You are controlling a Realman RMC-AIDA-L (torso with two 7-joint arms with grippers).
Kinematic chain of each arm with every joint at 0, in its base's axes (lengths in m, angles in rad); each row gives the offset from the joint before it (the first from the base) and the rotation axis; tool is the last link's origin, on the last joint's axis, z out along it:
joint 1: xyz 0 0 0.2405 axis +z
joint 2: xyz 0 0 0 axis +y
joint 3: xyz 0 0 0.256 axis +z
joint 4: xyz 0 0 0 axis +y
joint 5: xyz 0 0 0.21 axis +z
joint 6: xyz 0 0 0 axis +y
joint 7: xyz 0 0 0.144 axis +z
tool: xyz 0 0 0
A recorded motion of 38 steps. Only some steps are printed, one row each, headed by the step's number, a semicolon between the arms.
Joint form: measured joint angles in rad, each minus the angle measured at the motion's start. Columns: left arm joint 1, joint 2, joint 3, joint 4, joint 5, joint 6, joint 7; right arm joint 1, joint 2, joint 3, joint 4, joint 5, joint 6, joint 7.
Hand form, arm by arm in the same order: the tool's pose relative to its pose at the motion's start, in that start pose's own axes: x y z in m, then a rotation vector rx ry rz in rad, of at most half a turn. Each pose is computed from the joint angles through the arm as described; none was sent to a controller.
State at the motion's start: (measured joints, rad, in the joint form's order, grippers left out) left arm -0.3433 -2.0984 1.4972 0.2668 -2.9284 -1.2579 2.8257; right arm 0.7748 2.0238 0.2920 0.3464 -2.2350 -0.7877 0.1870
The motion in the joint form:
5: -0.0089 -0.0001 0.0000 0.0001 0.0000 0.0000 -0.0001; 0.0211 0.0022 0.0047 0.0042 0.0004 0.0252 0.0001
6: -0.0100 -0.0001 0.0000 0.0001 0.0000 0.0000 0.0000; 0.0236 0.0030 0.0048 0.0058 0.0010 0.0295 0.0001
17: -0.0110 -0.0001 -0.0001 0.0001 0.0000 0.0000 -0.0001; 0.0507 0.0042 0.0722 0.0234 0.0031 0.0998 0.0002
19: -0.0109 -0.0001 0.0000 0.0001 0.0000 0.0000 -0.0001; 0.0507 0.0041 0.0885 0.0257 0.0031 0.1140 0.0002
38: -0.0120 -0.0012 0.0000 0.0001 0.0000 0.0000 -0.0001; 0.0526 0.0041 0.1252 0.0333 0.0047 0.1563 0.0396
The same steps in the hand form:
5: 0.0016 0.0009 0.0035 -0.0063 0.0063 0.0010; -0.0048 0.0006 0.0065 -0.0057 0.0074 -0.0069
6: 0.0018 0.0010 0.0040 -0.0070 0.0071 0.0013; -0.0053 0.0013 0.0075 -0.0072 0.0090 -0.0066
17: 0.0019 0.0011 0.0044 -0.0076 0.0078 0.0013; -0.0147 -0.0048 0.0188 0.0299 0.0242 0.0251
19: 0.0019 0.0011 0.0043 -0.0077 0.0077 0.0013; -0.0148 -0.0068 0.0195 0.0423 0.0301 0.0356
38: 0.0020 0.0017 0.0048 -0.0085 0.0086 0.0004; -0.0146 -0.0109 0.0217 0.0706 0.0497 0.1009

